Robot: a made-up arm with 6 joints. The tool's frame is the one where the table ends. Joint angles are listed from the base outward.
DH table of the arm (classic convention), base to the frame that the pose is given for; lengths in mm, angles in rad. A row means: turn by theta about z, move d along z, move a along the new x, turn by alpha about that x. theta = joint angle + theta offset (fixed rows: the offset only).
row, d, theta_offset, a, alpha
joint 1, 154, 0, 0, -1.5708
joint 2, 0, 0.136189, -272.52, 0
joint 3, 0, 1.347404, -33.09, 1.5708
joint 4, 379.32, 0, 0, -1.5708
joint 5, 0, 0, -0.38, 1.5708
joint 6, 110.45, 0, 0, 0
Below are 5 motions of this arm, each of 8 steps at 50 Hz.
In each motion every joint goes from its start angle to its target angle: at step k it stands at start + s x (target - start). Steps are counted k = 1, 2, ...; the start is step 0. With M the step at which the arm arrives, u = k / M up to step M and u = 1 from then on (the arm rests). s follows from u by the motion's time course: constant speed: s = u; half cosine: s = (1 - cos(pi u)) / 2; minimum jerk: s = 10 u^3 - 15 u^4 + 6 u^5.
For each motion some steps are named. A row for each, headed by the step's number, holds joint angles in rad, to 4 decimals.
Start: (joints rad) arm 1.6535 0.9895 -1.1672 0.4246 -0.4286 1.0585
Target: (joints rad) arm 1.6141 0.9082 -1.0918 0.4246 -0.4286 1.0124
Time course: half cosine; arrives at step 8
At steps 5, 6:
5: 1.6263 0.9333 -1.1151 0.4246 -0.4286 1.0266
6: 1.6199 0.9201 -1.1028 0.4246 -0.4286 1.0192

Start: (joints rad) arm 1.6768 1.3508 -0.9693 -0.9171 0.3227 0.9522
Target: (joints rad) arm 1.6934 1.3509 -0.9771 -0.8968 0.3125 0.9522
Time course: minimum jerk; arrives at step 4
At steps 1, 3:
1: 1.6785 1.3508 -0.9701 -0.9150 0.3216 0.9522
3: 1.6917 1.3509 -0.9763 -0.8989 0.3136 0.9522

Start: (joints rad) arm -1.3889 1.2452 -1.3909 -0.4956 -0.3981 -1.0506
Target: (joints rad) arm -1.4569 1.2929 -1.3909 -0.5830 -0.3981 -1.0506
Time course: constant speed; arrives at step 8
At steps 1, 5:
1: -1.3974 1.2512 -1.3909 -0.5065 -0.3981 -1.0506
5: -1.4314 1.2750 -1.3909 -0.5502 -0.3981 -1.0506

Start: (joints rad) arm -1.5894 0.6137 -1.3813 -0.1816 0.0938 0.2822
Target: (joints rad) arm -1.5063 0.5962 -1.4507 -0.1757 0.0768 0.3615
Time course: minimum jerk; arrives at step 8
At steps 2, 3, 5, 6, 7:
2: -1.5808 0.6119 -1.3885 -0.1810 0.0920 0.2904
3: -1.5665 0.6089 -1.4004 -0.1800 0.0891 0.3040
5: -1.5292 0.6010 -1.4316 -0.1773 0.0815 0.3397
6: -1.5149 0.5980 -1.4435 -0.1763 0.0786 0.3533
7: -1.5076 0.5965 -1.4496 -0.1758 0.0771 0.3602

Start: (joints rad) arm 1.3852 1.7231 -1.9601 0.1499 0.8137 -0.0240
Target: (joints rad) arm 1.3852 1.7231 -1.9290 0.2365 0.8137 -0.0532
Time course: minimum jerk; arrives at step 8
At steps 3, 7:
3: 1.3852 1.7231 -1.9515 0.1737 0.8137 -0.0320
7: 1.3852 1.7231 -1.9295 0.2351 0.8137 -0.0527

